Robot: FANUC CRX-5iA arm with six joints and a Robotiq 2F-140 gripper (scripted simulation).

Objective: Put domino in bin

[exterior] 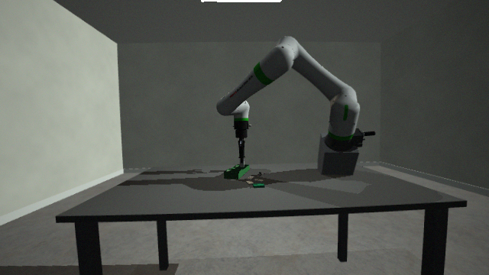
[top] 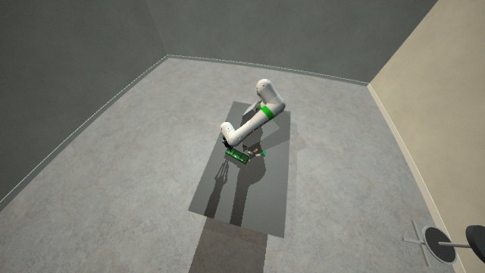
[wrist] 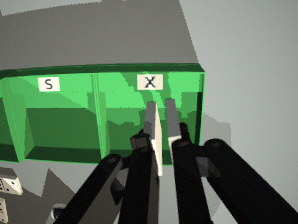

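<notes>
Right now the green three-compartment bin is 20 mm ahead of my hand, 90 mm to the left of it and 30 mm below it. Also, from my hand: green block: 120 mm behind, 350 mm to the left, 40 mm below; then small dark piece: 120 mm behind, 130 mm to the left, 40 mm below.
</notes>
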